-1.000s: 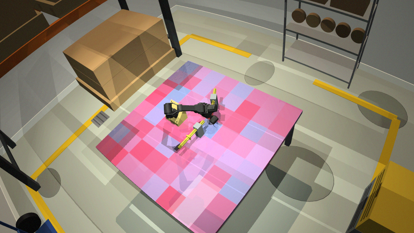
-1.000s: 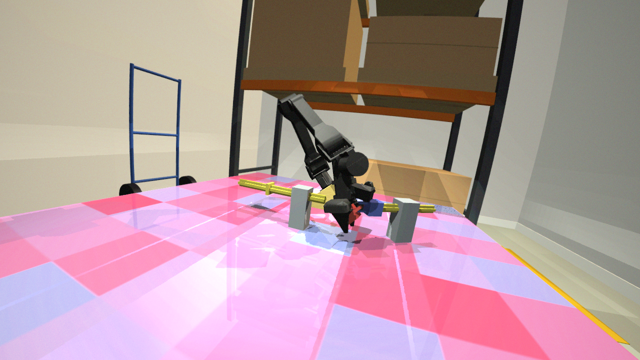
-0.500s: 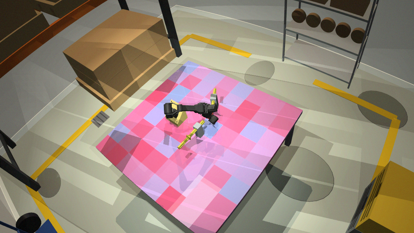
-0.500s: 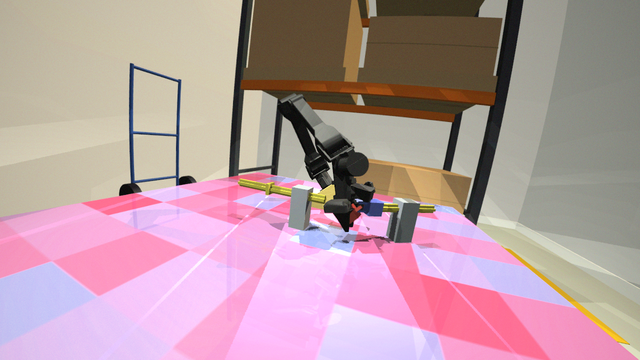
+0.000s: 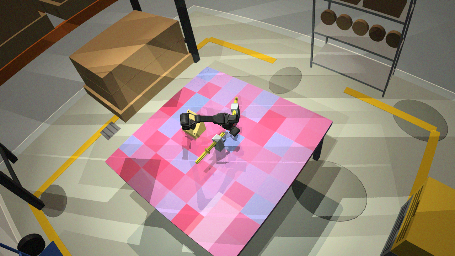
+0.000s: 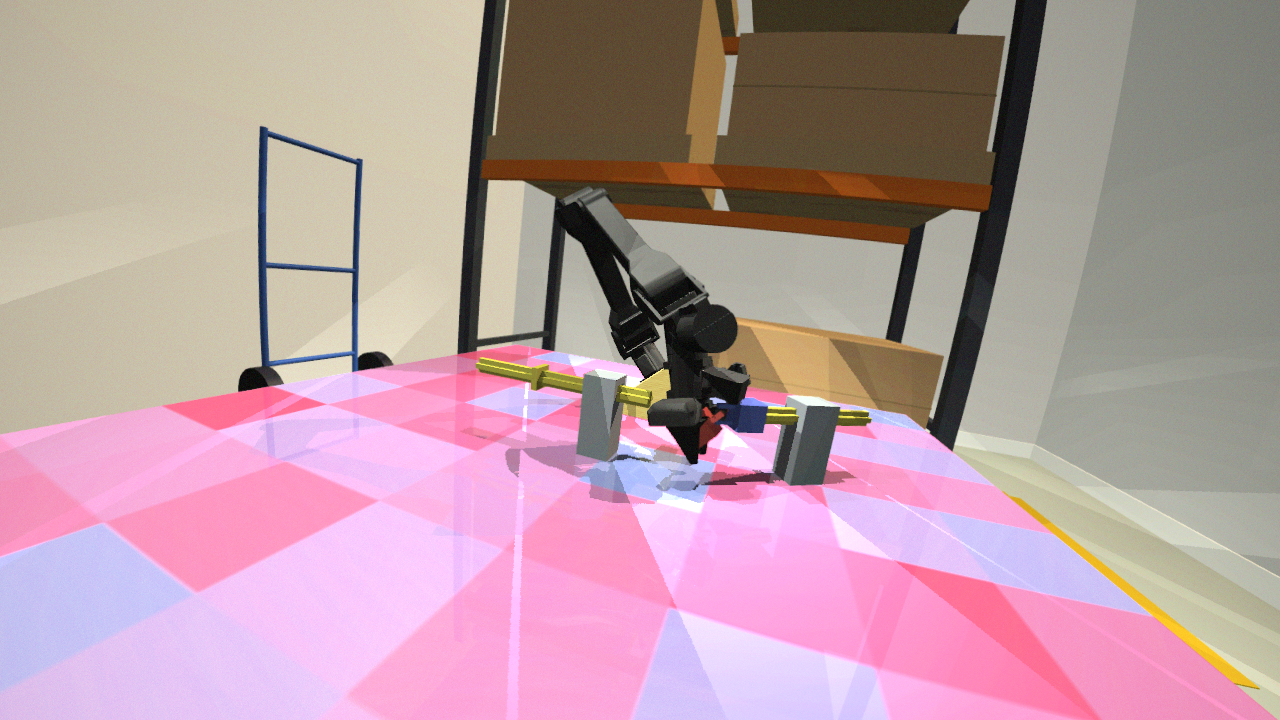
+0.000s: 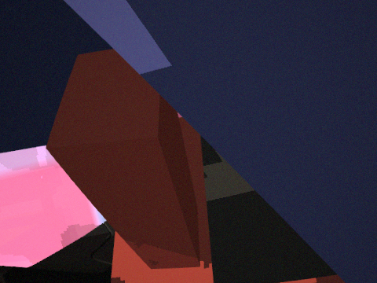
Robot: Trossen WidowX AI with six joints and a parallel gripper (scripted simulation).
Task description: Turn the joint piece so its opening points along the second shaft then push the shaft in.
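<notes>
The red joint piece lies 50 mm above my gripper tip.
</notes>
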